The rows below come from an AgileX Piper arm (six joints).
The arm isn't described. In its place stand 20 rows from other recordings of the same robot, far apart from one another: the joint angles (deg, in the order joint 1, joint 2, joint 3, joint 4, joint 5, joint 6), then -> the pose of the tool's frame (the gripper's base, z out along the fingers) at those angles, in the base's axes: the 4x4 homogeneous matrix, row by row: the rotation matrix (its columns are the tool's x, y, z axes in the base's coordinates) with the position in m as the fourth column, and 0 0 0 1 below.
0.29, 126.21, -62.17, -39.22, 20.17, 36.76 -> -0.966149 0.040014 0.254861 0.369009; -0.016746 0.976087 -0.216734 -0.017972; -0.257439 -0.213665 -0.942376 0.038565; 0 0 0 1
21.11, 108.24, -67.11, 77.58, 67.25, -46.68 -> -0.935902 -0.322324 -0.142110 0.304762; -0.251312 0.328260 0.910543 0.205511; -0.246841 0.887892 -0.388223 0.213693; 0 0 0 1
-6.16, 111.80, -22.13, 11.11, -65.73, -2.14 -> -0.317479 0.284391 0.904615 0.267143; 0.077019 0.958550 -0.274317 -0.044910; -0.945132 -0.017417 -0.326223 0.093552; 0 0 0 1
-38.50, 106.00, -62.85, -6.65, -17.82, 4.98 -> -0.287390 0.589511 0.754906 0.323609; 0.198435 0.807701 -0.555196 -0.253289; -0.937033 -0.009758 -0.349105 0.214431; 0 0 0 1
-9.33, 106.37, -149.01, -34.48, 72.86, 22.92 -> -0.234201 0.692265 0.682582 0.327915; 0.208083 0.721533 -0.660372 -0.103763; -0.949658 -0.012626 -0.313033 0.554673; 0 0 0 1
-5.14, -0.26, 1.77, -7.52, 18.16, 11.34 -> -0.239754 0.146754 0.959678 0.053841; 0.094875 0.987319 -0.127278 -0.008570; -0.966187 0.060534 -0.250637 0.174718; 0 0 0 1
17.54, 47.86, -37.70, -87.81, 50.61, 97.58 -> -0.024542 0.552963 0.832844 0.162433; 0.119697 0.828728 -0.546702 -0.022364; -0.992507 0.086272 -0.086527 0.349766; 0 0 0 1
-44.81, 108.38, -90.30, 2.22, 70.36, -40.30 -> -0.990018 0.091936 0.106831 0.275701; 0.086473 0.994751 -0.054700 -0.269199; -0.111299 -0.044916 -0.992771 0.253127; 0 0 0 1
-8.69, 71.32, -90.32, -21.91, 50.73, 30.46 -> -0.282804 0.502967 0.816729 0.238685; 0.313047 0.853262 -0.417068 -0.063075; -0.906655 0.137727 -0.398758 0.488666; 0 0 0 1
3.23, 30.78, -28.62, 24.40, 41.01, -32.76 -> -0.497677 -0.405527 0.766724 0.096224; -0.259098 0.913118 0.314776 0.030137; -0.827759 -0.042000 -0.559509 0.284144; 0 0 0 1
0.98, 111.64, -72.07, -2.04, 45.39, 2.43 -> -0.984569 0.004459 0.174938 0.374846; 0.000556 0.999750 -0.022353 0.004106; -0.174994 -0.021911 -0.984326 0.157494; 0 0 0 1
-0.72, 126.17, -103.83, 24.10, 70.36, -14.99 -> -0.989466 -0.127065 0.069369 0.450023; -0.091105 0.918939 0.383734 0.029344; -0.112505 0.373371 -0.920835 0.190623; 0 0 0 1
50.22, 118.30, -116.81, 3.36, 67.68, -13.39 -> -0.398748 -0.885903 0.237015 0.288267; -0.806398 0.461796 0.369413 0.353946; -0.436717 -0.043826 -0.898531 0.308853; 0 0 0 1
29.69, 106.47, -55.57, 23.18, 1.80, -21.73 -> -0.653508 -0.486251 0.580076 0.319808; -0.343682 0.873430 0.344968 0.183636; -0.674396 0.026077 -0.737909 0.150933; 0 0 0 1
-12.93, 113.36, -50.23, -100.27, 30.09, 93.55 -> -0.832876 0.373079 0.408814 0.328111; 0.062727 0.797524 -0.600018 -0.121389; -0.549893 -0.474097 -0.687641 0.103016; 0 0 0 1
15.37, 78.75, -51.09, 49.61, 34.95, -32.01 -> -0.798821 -0.368175 0.475744 0.257969; -0.026794 0.811830 0.583279 0.112089; -0.600972 0.453188 -0.658372 0.271265; 0 0 0 1
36.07, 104.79, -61.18, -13.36, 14.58, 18.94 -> -0.698866 -0.489038 0.521946 0.305406; -0.380058 0.872096 0.308228 0.215912; -0.605922 0.017041 -0.795341 0.174505; 0 0 0 1
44.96, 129.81, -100.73, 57.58, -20.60, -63.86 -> -0.088422 -0.486790 0.869032 0.396344; -0.276494 0.850159 0.448086 0.357595; -0.956939 -0.200661 -0.209767 0.213867; 0 0 0 1
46.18, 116.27, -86.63, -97.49, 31.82, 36.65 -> 0.132391 -0.338056 0.931767 0.359462; -0.950600 0.222978 0.215966 0.305878; -0.280772 -0.914330 -0.291836 0.248012; 0 0 0 1
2.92, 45.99, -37.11, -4.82, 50.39, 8.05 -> -0.807823 0.057244 0.586639 0.136505; 0.045406 0.998359 -0.034895 0.001064; -0.587674 -0.001552 -0.809096 0.284261; 0 0 0 1
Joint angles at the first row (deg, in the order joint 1, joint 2, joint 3, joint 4, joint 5, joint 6):
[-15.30, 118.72, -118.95, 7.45, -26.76, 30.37]
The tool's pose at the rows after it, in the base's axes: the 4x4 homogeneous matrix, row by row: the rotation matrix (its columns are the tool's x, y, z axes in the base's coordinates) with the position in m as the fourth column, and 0 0 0 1 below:
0.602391 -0.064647 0.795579 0.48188; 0.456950 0.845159 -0.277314 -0.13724; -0.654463 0.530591 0.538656 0.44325; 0 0 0 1
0.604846 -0.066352 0.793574 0.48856; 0.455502 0.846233 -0.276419 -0.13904; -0.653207 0.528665 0.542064 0.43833; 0 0 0 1
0.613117 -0.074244 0.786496 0.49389; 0.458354 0.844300 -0.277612 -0.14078; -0.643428 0.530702 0.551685 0.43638; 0 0 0 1
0.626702 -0.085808 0.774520 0.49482; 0.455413 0.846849 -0.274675 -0.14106; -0.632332 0.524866 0.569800 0.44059; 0 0 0 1
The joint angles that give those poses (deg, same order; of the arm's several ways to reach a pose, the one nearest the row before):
[-15.30, 120.72, -121.75, 7.33, -26.81, 30.37]
[-15.30, 122.61, -123.82, 7.28, -26.87, 30.37]
[-15.30, 124.45, -126.39, 7.68, -26.82, 30.37]
[-15.30, 125.36, -128.63, 7.74, -26.76, 30.37]

